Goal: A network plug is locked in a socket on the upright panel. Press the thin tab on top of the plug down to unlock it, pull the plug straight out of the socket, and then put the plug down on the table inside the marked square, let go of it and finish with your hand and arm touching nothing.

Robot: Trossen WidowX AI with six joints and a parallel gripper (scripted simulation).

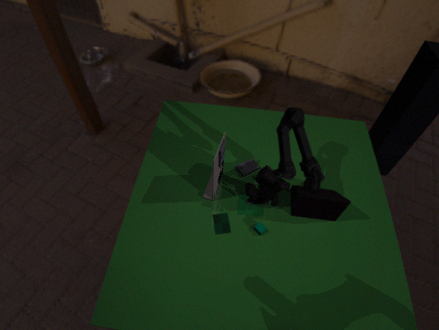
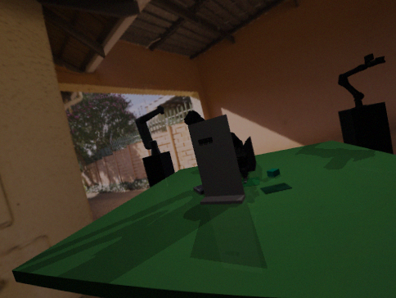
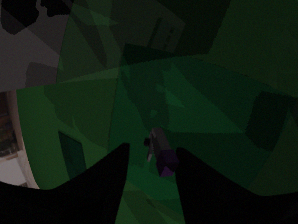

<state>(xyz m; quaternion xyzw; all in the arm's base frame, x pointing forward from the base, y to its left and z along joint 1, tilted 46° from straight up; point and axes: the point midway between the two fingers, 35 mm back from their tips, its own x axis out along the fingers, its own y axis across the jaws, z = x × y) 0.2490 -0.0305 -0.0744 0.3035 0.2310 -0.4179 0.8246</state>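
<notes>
The plug is right at my gripper tip. Round my gripper tip: teal block: 50 mm behind, 130 mm to the left, 10 mm below; then grey flat tile: 20 mm ahead, 210 mm to the right, 10 mm below; then green patch: 10 mm behind, 20 mm below.
</notes>
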